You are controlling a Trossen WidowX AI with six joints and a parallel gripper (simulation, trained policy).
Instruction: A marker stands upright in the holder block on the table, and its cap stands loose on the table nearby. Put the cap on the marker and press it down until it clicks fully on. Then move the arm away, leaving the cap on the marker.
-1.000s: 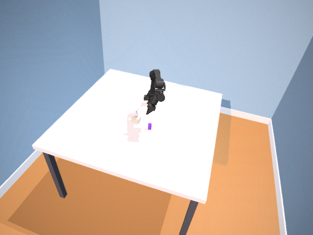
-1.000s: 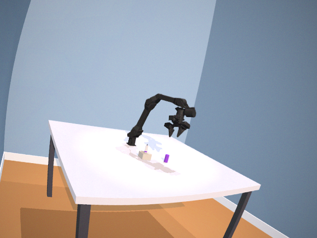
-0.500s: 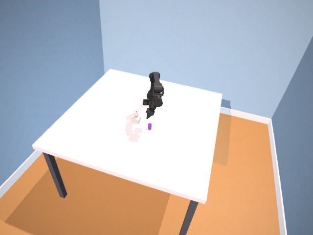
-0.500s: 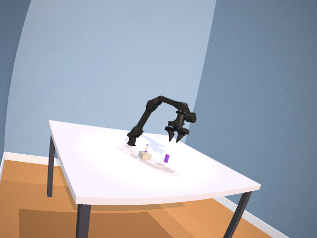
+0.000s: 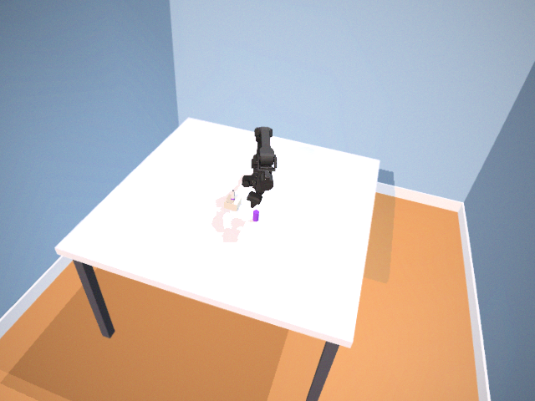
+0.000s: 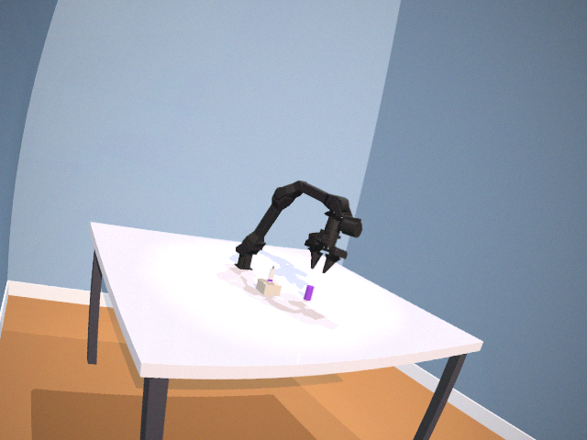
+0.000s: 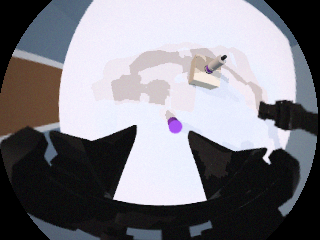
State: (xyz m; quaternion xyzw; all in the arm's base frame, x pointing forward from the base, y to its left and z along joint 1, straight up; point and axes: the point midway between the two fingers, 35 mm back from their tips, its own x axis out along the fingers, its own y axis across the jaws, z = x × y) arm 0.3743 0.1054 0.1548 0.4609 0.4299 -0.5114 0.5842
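Now: the purple cap 3 cm behind my gripper tip, 1 cm to the left of it and 9 cm below it. The rest, counted from my gripper tip: holder block 8 cm behind, 13 cm to the right, 10 cm below.
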